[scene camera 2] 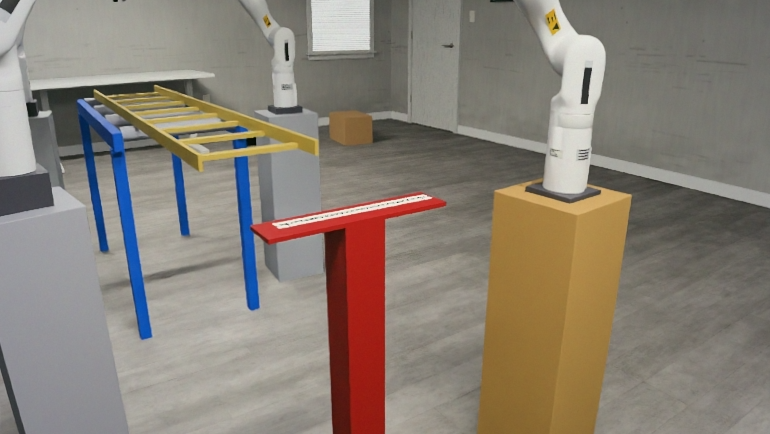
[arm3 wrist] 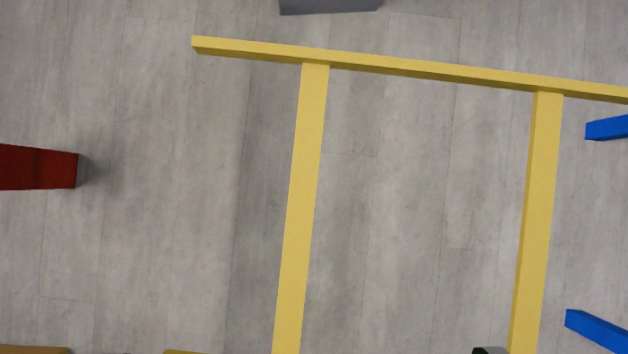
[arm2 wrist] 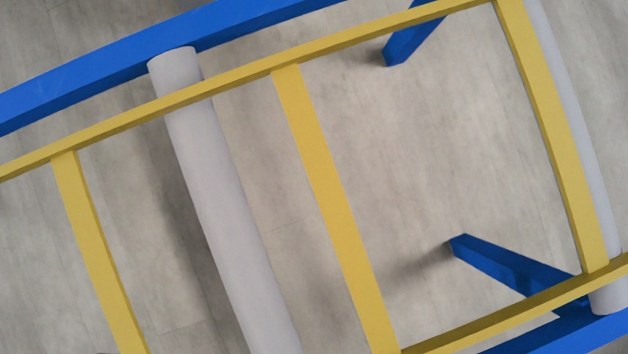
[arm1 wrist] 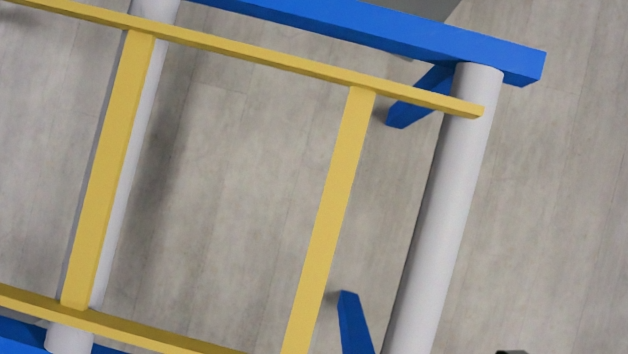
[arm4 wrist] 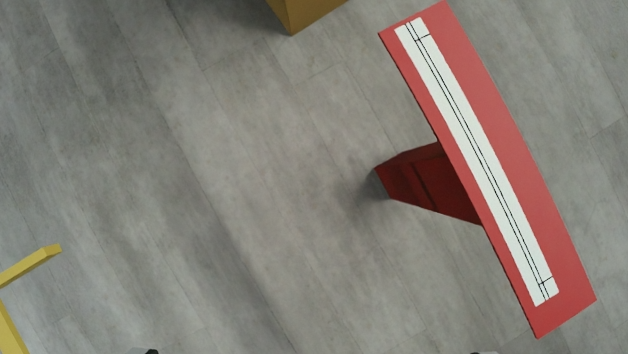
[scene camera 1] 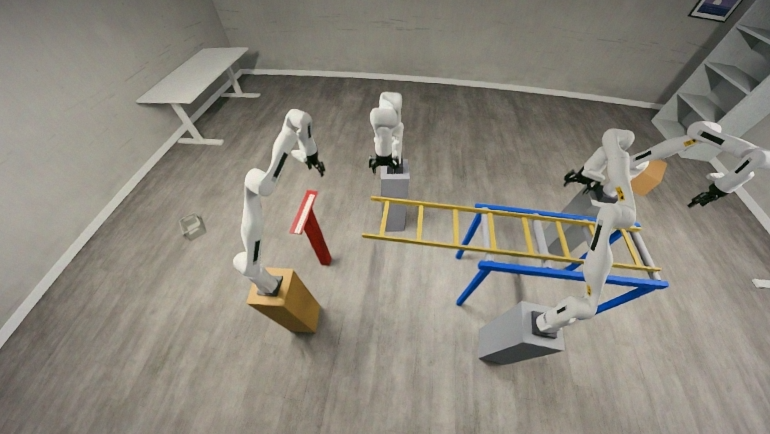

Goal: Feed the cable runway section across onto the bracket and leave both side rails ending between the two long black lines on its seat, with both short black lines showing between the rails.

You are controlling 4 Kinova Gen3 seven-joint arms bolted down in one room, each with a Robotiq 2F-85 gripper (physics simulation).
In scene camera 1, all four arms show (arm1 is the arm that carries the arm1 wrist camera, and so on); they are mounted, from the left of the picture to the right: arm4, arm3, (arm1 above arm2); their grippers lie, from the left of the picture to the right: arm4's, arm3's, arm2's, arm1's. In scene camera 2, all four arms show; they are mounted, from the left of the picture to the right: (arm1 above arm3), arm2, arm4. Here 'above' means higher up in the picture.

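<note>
The yellow cable runway section (arm1 wrist: 260, 55) (arm2 wrist: 332, 200) (arm3 wrist: 301, 210) (arm4 wrist: 30, 262) (scene camera 1: 455, 226) (scene camera 2: 248, 151) lies across the rollers of the blue stand. Its left end in scene camera 1 overhangs, apart from the red bracket (arm4 wrist: 510, 145) (scene camera 1: 318, 242) (scene camera 2: 366, 269). The bracket's white strip (arm4 wrist: 452, 120) shows long and short black lines, uncovered. The arm1 gripper (scene camera 1: 698, 202) is open, right of the runway. The arm2 gripper (scene camera 1: 580, 184) is open above the stand. The arm3 gripper (scene camera 1: 383, 168) is open near the overhanging end. The arm4 gripper (scene camera 1: 318, 169) is open above the bracket. None holds anything.
The blue stand (arm1 wrist: 350, 30) (arm2 wrist: 100, 75) (scene camera 1: 539, 272) (scene camera 2: 102, 124) has grey rollers (arm1 wrist: 435, 225) (arm2 wrist: 225, 215). Arm4's orange pedestal (scene camera 1: 291, 301) (scene camera 2: 528, 301) stands beside the bracket. Arm2's grey pedestal (scene camera 1: 506, 336) (scene camera 2: 293, 177) stands beside the stand. A small open box (scene camera 1: 192, 226) lies at the left.
</note>
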